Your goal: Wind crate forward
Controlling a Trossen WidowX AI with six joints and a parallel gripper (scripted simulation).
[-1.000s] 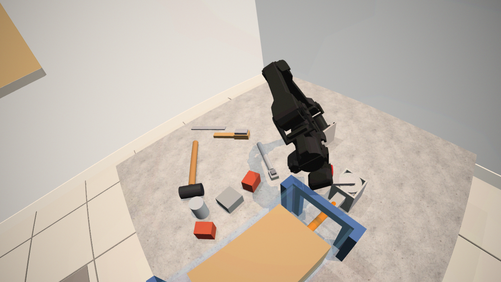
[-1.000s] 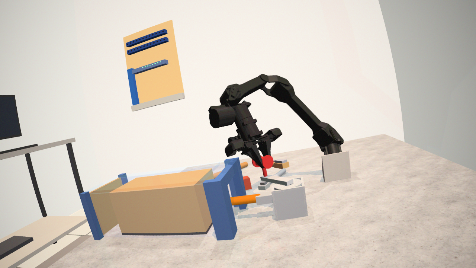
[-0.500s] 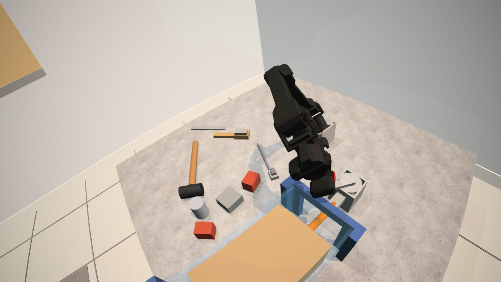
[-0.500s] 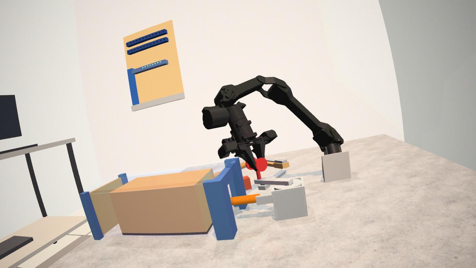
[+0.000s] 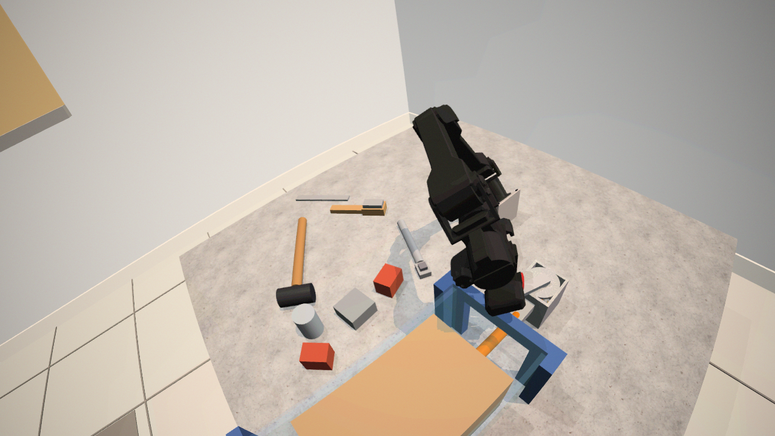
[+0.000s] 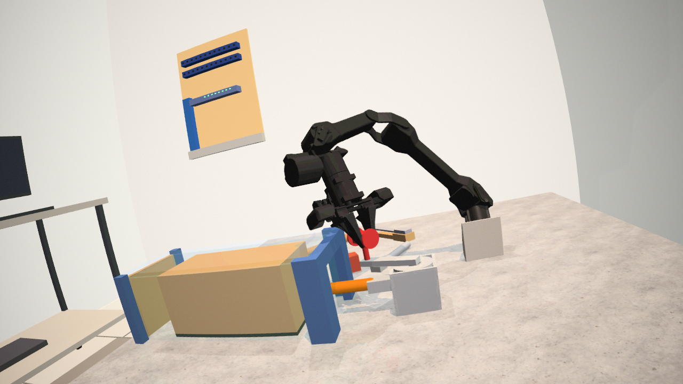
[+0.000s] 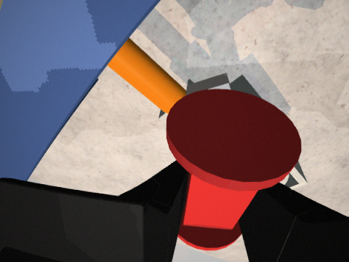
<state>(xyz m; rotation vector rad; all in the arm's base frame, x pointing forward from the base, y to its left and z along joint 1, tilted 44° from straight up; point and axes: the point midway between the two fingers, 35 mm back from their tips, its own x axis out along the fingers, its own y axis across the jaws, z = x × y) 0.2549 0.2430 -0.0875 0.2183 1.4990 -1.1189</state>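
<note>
Now: the crank handle 30 mm below my gripper tip and 30 mm behind it. Also, from my gripper tip: blue steel frame (70 mm ahead, 30 mm to the left, 30 mm below); red knob (10 mm to the right, 10 mm ahead); grey winch (100 mm below, 100 mm behind, 10 mm to the left).
</note>
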